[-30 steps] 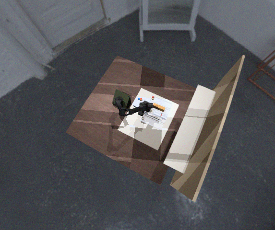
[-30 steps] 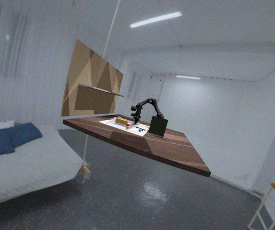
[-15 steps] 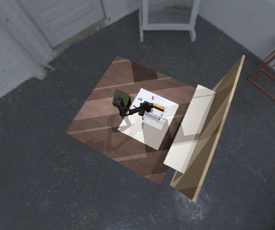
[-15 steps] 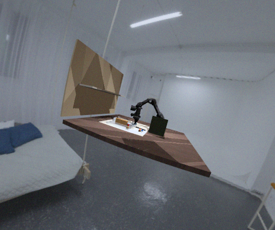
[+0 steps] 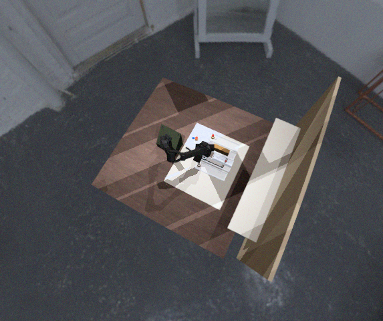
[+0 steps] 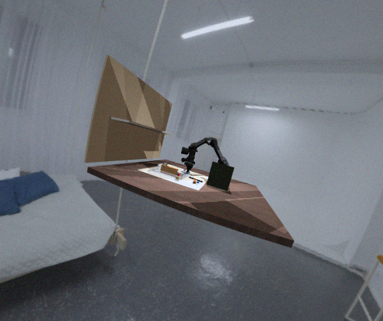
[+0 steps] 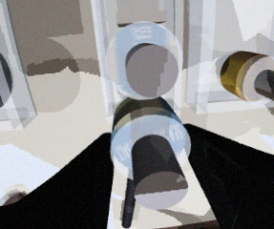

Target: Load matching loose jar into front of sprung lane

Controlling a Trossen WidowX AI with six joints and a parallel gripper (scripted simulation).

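The thin black stick lies 90 mm behind my gripper tip and 50 mm below it. From my gripper tip the other things lie so: white lane fixture 160 mm ahead, 50 mm to the left, 30 mm below; then white shelf 530 mm ahead, 320 mm above, 40 mm to the left.
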